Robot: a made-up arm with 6 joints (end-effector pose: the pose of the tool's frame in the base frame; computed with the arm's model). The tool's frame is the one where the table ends.
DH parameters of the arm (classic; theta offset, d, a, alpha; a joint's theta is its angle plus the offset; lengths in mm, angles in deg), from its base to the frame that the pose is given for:
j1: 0 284 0 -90
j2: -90 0 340 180
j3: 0 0 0 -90
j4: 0 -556 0 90
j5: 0 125 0 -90
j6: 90 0 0 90
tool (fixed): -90 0 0 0
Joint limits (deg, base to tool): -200..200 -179.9..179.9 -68..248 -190..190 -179.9..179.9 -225..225
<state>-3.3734 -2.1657 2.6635 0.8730 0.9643 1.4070</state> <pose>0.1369 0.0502 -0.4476 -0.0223 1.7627 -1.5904</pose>
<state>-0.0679 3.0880 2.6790 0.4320 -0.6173 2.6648</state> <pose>0.5402 -0.1505 -0.2286 -2.7235 0.5140 1.4385</pose>
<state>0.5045 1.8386 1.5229 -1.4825 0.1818 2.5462</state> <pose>0.7212 0.3856 -0.0970 -1.1491 0.0858 0.4447</pose>
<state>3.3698 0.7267 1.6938 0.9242 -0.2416 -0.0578</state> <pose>-0.4645 -0.0306 1.0525 1.0415 -0.8734 2.5033</pose>
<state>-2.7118 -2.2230 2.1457 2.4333 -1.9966 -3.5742</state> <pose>0.3859 0.0725 -0.4732 0.2616 0.2813 2.9211</pose>
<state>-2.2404 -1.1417 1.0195 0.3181 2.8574 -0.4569</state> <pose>0.3111 0.5843 0.8656 1.8384 -0.1451 -2.1422</pose>
